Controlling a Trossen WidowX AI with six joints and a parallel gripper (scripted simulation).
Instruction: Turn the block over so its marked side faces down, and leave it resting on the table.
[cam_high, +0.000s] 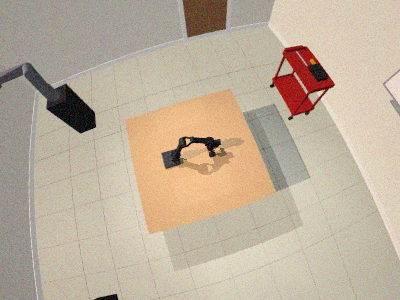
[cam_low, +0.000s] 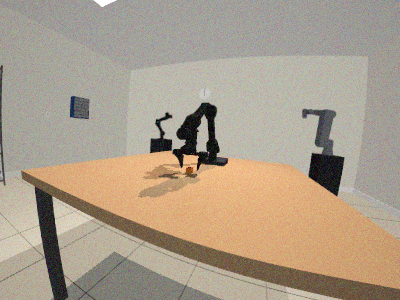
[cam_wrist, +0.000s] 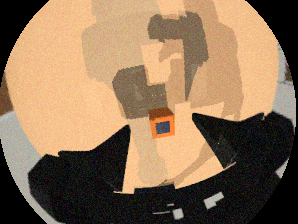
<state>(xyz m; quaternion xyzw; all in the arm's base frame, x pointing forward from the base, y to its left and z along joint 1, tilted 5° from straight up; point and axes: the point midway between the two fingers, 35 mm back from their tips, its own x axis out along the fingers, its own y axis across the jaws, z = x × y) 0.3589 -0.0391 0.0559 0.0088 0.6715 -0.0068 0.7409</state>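
My gripper tip is right at the block.
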